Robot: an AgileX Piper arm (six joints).
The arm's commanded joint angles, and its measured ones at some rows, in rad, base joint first. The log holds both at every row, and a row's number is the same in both.
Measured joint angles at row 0: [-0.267 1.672 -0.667 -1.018 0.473 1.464]
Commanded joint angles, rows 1 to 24: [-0.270 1.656 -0.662 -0.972 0.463 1.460]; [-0.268 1.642 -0.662 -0.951 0.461 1.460]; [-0.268 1.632 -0.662 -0.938 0.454 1.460]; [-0.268 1.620 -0.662 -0.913 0.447 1.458]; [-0.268 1.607 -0.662 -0.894 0.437 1.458]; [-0.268 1.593 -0.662 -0.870 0.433 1.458]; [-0.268 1.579 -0.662 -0.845 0.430 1.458]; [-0.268 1.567 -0.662 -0.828 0.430 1.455]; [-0.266 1.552 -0.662 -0.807 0.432 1.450]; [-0.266 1.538 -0.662 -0.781 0.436 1.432]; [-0.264 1.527 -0.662 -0.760 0.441 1.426]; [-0.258 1.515 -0.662 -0.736 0.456 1.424]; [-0.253 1.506 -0.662 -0.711 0.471 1.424]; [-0.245 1.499 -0.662 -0.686 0.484 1.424]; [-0.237 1.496 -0.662 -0.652 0.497 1.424]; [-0.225 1.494 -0.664 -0.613 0.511 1.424]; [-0.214 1.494 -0.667 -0.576 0.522 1.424]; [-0.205 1.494 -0.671 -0.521 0.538 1.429]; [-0.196 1.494 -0.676 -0.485 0.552 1.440]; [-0.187 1.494 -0.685 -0.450 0.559 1.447]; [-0.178 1.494 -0.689 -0.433 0.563 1.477]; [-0.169 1.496 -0.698 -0.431 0.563 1.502]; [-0.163 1.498 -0.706 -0.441 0.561 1.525]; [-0.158 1.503 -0.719 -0.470 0.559 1.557]
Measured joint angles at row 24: [-0.184 1.502 -0.682 -0.473 0.554 1.470]
